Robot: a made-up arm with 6 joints. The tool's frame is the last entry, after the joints. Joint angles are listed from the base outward.
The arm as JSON. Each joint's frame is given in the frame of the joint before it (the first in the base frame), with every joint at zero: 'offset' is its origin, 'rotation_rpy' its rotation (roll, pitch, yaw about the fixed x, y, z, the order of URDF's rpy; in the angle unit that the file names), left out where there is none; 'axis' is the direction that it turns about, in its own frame. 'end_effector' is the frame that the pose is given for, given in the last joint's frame.
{
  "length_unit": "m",
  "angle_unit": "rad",
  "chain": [
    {
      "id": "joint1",
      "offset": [
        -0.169,
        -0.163,
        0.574
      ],
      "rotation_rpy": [
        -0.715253,
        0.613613,
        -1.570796
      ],
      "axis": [
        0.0,
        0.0,
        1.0
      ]
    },
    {
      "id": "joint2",
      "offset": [
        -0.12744,
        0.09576,
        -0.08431
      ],
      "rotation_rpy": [
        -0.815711,
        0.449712,
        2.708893
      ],
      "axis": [
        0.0,
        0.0,
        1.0
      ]
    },
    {
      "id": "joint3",
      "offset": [
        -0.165,
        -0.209,
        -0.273
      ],
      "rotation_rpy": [
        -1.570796,
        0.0,
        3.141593
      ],
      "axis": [
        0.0,
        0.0,
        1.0
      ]
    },
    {
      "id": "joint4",
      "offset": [
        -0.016,
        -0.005,
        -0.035
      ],
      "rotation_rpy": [
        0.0,
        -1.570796,
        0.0
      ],
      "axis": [
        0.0,
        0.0,
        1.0
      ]
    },
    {
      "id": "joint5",
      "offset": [
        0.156,
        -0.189,
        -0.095
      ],
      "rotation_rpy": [
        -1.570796,
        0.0,
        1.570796
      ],
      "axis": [
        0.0,
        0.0,
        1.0
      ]
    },
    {
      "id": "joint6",
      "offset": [
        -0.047,
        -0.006,
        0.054
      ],
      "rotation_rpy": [
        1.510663,
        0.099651,
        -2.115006
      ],
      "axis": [
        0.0,
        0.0,
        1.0
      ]
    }
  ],
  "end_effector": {
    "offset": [
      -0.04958,
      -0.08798,
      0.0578
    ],
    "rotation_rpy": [
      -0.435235,
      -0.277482,
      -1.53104
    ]
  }
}
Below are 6 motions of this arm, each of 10 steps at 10 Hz.
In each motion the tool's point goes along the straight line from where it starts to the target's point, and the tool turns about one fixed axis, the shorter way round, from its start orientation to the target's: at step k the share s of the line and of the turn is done. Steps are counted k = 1, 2, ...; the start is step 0. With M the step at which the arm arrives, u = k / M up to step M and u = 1 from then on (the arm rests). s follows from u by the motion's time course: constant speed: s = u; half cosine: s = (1 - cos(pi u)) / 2; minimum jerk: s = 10 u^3 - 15 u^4 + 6 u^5.
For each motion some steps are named. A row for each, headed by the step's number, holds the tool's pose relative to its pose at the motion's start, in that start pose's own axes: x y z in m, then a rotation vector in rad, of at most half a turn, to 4 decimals.
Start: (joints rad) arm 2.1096 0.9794 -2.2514 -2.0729 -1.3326 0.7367
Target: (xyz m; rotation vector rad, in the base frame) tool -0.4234 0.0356 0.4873 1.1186 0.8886 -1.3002
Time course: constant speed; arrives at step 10
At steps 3, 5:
3: 0.0054 -0.0308 -0.0043 -0.0236 -0.0421 -0.0194
5: 0.0090 -0.0513 -0.0072 -0.0393 -0.0702 -0.0323

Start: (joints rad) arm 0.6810 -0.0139 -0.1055 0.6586 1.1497 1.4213
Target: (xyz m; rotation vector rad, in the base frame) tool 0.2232 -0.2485 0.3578 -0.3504 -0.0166 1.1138
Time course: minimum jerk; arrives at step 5
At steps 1, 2, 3, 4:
1: -0.0208 0.0124 -0.0102 0.0061 0.0178 -0.0442
2: -0.1140 0.0681 -0.0559 0.0333 0.0974 -0.2424
3: -0.2450 0.1463 -0.1202 0.0715 0.2094 -0.5211
4: -0.3382 0.2020 -0.1659 0.0987 0.2890 -0.7192

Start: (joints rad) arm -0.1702 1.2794 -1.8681 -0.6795 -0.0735 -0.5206
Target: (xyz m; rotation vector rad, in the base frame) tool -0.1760 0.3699 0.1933 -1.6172 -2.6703 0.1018
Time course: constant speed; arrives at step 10
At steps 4, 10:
4: 0.0393 0.0791 -0.0477 -0.5729 -0.1740 0.0848
10: 0.0983 0.1978 -0.1192 -1.4323 -0.4350 0.2119

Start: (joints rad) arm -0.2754 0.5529 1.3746 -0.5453 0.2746 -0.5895
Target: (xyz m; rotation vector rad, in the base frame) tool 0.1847 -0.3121 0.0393 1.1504 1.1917 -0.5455
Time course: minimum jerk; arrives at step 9
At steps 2, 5, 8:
2: 0.0018 -0.0001 -0.0152 -0.0070 0.0652 -0.0182
5: 0.0141 -0.0005 -0.1196 -0.0549 0.5144 -0.1434
8: 0.0231 -0.0009 -0.1960 -0.0900 0.8428 -0.2349

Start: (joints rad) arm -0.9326 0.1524 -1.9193 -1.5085 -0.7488 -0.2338
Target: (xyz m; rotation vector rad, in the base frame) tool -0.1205 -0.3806 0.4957 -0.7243 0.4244 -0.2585
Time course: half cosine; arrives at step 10
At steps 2, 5, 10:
2: -0.0292 -0.0186 -0.0075 0.0435 0.0531 -0.1043
5: -0.1527 -0.0971 -0.0392 0.2278 0.2779 -0.5462
10: -0.3054 -0.1943 -0.0785 0.4556 0.5558 -1.0924

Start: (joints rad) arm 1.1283 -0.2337 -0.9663 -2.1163 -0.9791 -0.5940
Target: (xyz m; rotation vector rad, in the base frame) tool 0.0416 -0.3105 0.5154 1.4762 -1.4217 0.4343
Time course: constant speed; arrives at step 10
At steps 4, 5, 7, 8, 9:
4: 0.0153 -0.0933 0.0645 -0.1242 -0.0735 -0.2701
5: 0.0192 -0.1166 0.0806 -0.1552 -0.0919 -0.3376
7: 0.0268 -0.1632 0.1128 -0.2173 -0.1287 -0.4727
8: 0.0306 -0.1866 0.1289 -0.2483 -0.1471 -0.5402
9: 0.0345 -0.2099 0.1450 -0.2794 -0.1654 -0.6078

